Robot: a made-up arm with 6 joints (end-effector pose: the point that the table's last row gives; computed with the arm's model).
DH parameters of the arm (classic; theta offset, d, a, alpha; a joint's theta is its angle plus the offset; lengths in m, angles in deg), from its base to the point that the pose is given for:
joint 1: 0 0.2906 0 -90
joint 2: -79.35 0 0.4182 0
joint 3: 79.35 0 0.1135 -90
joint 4: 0 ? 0 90
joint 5: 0 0 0.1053 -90
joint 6: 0 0.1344 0 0
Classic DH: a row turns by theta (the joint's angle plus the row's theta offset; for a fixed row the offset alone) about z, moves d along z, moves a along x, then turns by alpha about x.
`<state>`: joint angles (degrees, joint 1 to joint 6).
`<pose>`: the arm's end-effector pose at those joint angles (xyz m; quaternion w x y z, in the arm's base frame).
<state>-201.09 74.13 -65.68 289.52 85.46 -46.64</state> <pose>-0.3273 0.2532 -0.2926 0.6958 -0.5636 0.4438 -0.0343</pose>
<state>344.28 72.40 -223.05 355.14 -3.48 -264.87</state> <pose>0.5093 -0.1334 1.0009 0.5908 -0.1368 0.1773 -0.7751</pose>
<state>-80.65 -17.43 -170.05 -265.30 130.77 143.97</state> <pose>0.1287 0.2645 1.1789 0.3920 -0.4094 0.8125 -0.1363</pose>
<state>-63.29 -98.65 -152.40 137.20 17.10 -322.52</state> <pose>-0.5161 0.9332 0.4550 0.5794 -0.3934 -0.5405 -0.4664</pose>
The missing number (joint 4, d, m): 0.5018
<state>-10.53 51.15 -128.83 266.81 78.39 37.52</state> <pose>0.9743 -0.2933 0.4703 0.6921 0.6889 -0.1422 0.1617</pose>
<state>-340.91 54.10 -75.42 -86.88 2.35 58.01</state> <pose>0.6496 0.3302 -0.0843 0.0357 0.8995 0.3959 0.1815</pose>
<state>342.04 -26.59 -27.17 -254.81 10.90 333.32</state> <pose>0.4214 -0.2157 0.3813 0.3087 -0.6148 0.6263 -0.3666</pose>
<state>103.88 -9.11 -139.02 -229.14 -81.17 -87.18</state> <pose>0.0570 0.2392 1.0724 0.5513 -0.7717 0.0995 -0.3011</pose>
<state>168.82 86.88 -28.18 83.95 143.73 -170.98</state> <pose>-0.1054 -0.1458 -0.0831 0.4656 -0.2288 -0.4600 0.7206</pose>
